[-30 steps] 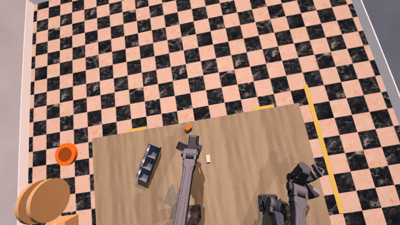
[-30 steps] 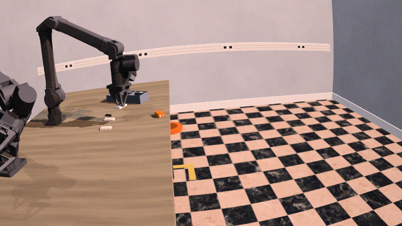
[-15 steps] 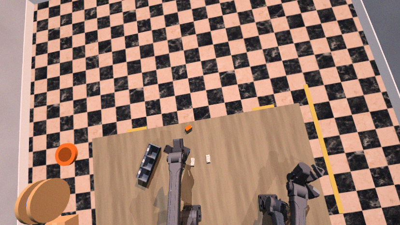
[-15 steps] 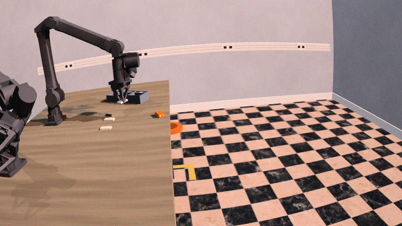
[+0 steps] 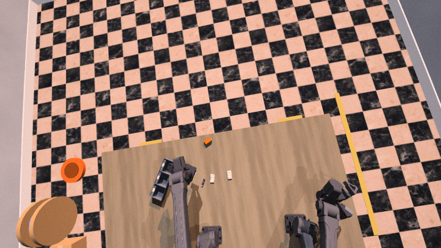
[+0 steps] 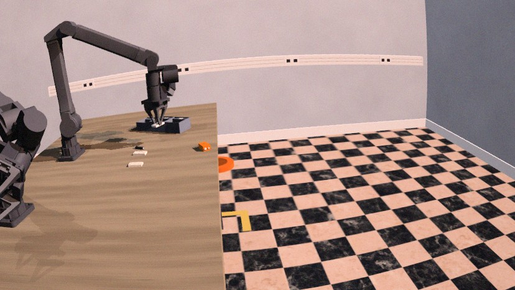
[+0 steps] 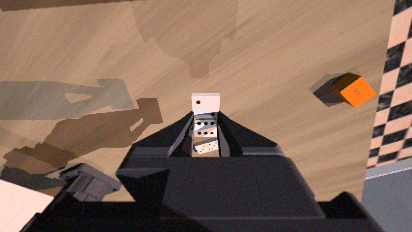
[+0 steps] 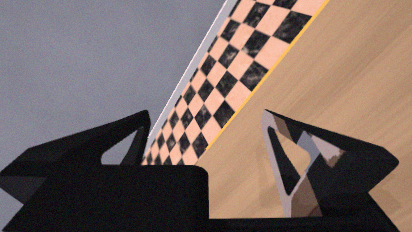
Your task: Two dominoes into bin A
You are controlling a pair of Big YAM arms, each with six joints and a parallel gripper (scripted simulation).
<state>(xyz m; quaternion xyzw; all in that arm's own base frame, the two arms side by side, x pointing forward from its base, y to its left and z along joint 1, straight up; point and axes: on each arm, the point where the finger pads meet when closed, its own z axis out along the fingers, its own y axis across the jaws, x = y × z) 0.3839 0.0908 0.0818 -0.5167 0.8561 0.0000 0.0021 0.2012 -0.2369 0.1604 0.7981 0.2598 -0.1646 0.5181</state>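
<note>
My left gripper is now 20 mm past the bin row, 200 mm to the right of it and 60 mm above it.
</note>
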